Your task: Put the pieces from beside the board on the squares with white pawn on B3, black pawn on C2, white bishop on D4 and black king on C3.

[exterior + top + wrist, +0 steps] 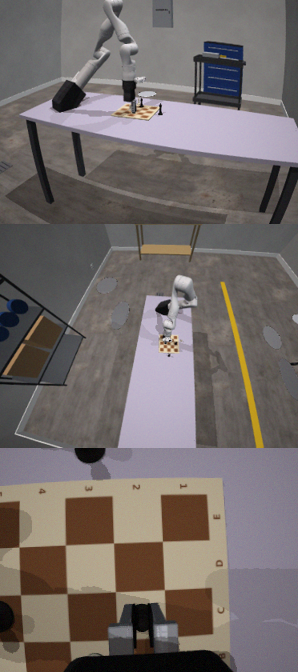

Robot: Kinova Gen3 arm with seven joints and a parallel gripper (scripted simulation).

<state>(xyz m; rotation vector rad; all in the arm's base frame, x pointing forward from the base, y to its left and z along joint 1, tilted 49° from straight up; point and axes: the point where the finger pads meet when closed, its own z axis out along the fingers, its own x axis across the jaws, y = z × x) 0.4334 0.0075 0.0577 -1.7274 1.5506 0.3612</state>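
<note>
My gripper is now 10 mm above the black pawn. From my hand the other things lie so: white pawn (50 mm behind, 30 mm to the left, 10 mm below); chessboard (10 mm behind, 40 mm to the left, 30 mm below); black king (130 mm ahead, 70 mm to the left).
</note>
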